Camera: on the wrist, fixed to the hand. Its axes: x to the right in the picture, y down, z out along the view.
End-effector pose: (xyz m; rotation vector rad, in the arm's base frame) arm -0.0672 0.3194 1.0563 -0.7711 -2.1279 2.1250
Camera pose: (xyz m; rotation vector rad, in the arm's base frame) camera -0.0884 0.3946 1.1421 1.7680 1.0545 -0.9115
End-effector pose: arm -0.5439 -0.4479 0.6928 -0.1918 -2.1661 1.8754
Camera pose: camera -0.5358 -0.3928 0.7947 1.7015 1.5338 -1.1348
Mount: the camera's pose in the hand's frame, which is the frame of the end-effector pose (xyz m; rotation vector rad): 0.0191 -0.0925 -0.0675 -0.3530 0.2030 1.5150
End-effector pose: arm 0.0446 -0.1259 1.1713 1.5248 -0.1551 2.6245
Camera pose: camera -0.0099 -0.0243 1.1580 -0.5713 1.2517 -1.6754
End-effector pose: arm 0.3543 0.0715 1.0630 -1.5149 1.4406 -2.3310
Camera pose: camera 0.3357 0.1621 1.1332 0.0980 1.9661 -1.2552
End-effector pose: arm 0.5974 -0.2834 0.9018 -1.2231 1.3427 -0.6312
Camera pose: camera 0.5648 -0.3490 0.9919 -0.1110 2.1137 0.6005
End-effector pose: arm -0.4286 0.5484 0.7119 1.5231 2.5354 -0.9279
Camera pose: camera -0.4964 0.5666 0.8044 2.5679 0.8099 -0.0627
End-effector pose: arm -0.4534 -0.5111 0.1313 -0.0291 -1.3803 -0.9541
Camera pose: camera -0.4547 -0.6171 0.0839 -1.0540 -0.6315 0.1235
